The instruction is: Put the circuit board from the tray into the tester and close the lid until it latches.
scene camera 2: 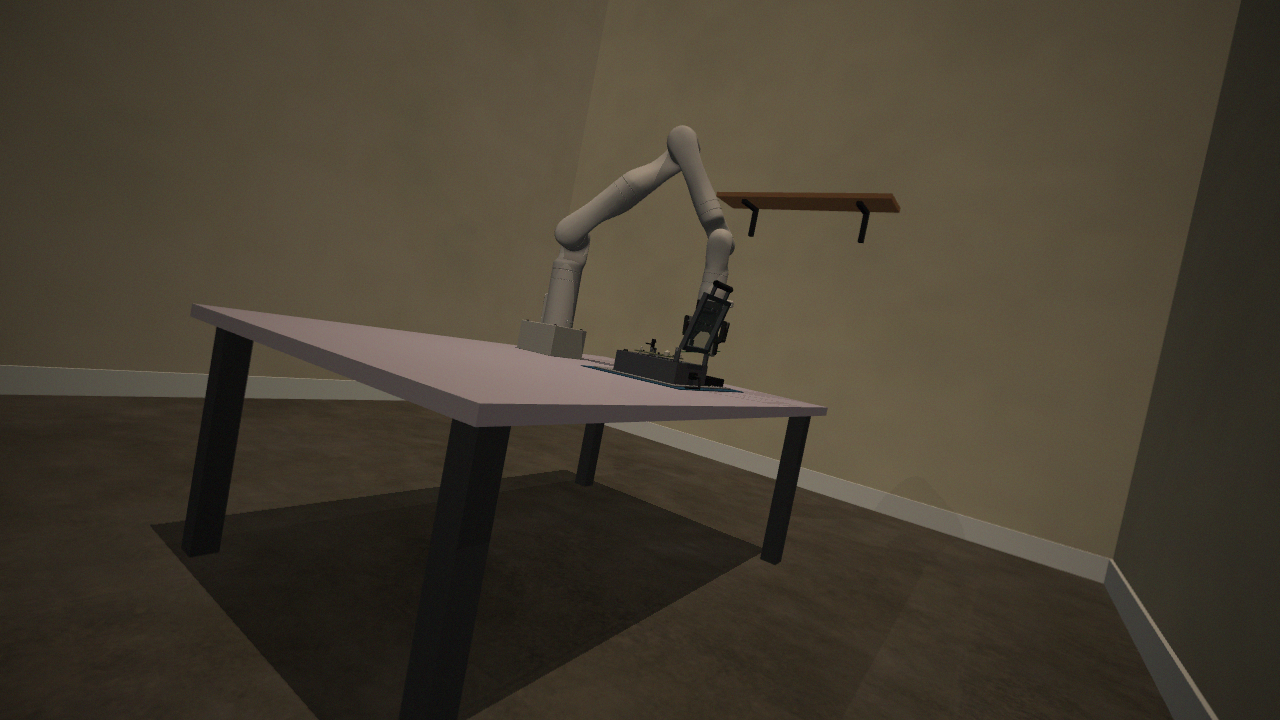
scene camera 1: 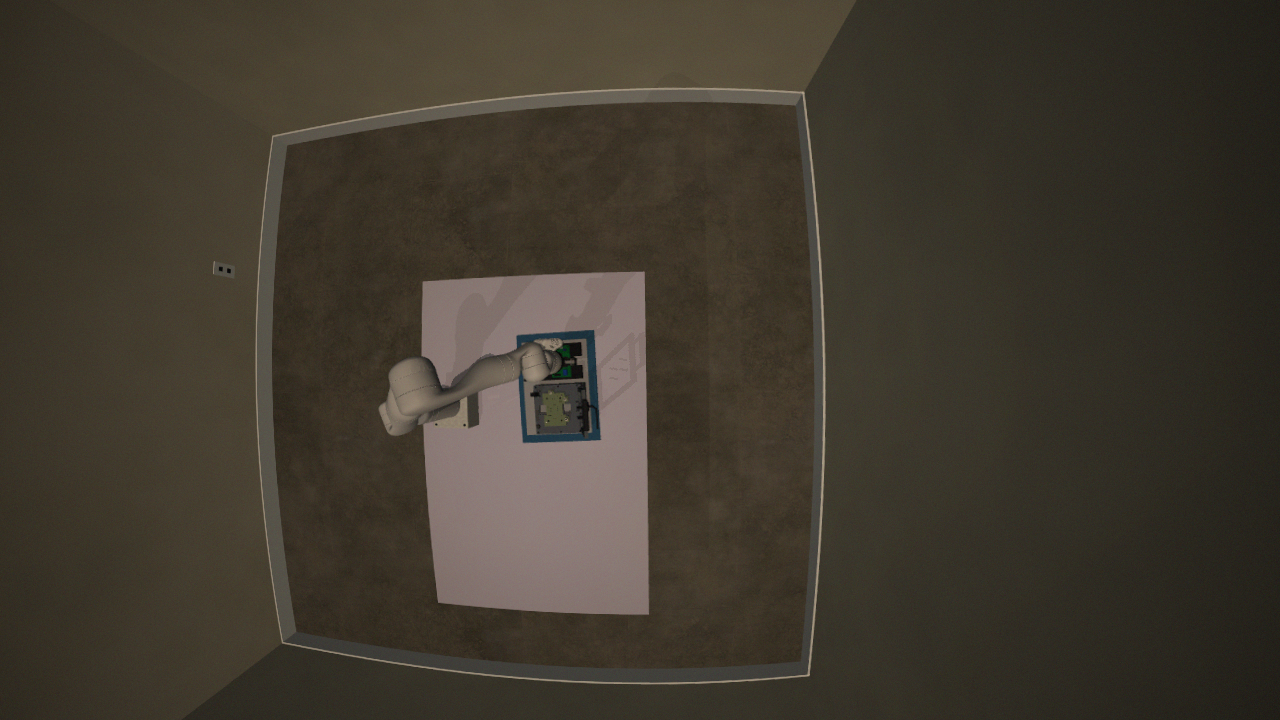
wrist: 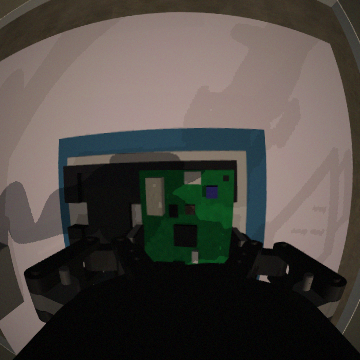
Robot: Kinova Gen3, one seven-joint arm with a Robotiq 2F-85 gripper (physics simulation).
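Places are measured from the arm's base along level axes (x down, y back, z left), in millimetres.
Where they show: gripper, between the fingertips: point(scene camera 2: 700, 354) point(wrist: 185, 237); arm's base, origin of its link: point(scene camera 2: 557, 326) point(scene camera 1: 449, 404).
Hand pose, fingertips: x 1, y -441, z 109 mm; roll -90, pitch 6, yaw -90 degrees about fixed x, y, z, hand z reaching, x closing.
Note:
Each offset is from my fingertips to the top centre of the thing. "*": to the spot under its first point. Level surfaces: height alone.
My gripper point(wrist: 185, 237) point(scene camera 1: 560, 359) is shut on the green circuit board @(dx -25, dy +1, dz +1 mm) point(wrist: 211, 214) point(scene camera 1: 567, 367), one finger on each long side. It holds the board just above the black tray @(* dx +70, dy +101, dz +37 mm) point(wrist: 103, 193), which fills the far half of the blue mat @(dx +86 mm) point(wrist: 161, 141) point(scene camera 1: 522, 393). The tester @(* dx +18, dy +30, dz -170 mm) point(scene camera 1: 559, 410) point(scene camera 2: 649, 363) sits on the near half of the mat, its bay open with a pale green bed showing. In the side view the dark upright shape under the wrist mixes the gripper and the raised lid; I cannot tell them apart.
The mat lies on a pale table @(dx +88 mm) point(scene camera 1: 536, 537) point(scene camera 2: 429, 357) point(wrist: 178, 71). The arm's base block point(scene camera 2: 550, 339) stands at the table's edge beside the mat. A wooden wall shelf point(scene camera 2: 805, 202) hangs behind the arm.

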